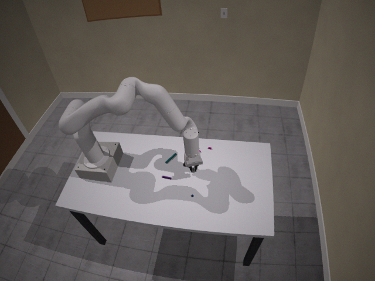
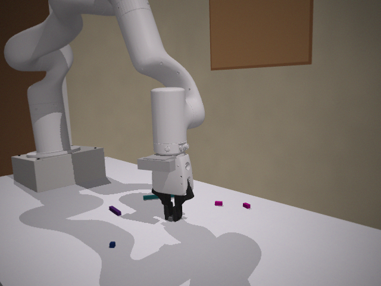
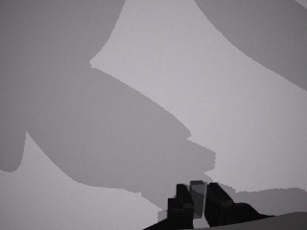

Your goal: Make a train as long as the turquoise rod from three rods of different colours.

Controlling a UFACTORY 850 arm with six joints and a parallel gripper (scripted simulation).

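Now: the grey rod 20 mm below my hand. Round my hand: blue rod: 190 mm to the right, 20 mm below; then purple rod: 170 mm behind, 60 mm to the right, 20 mm below; then turquoise rod: 150 mm behind, 100 mm to the left, 20 mm below.
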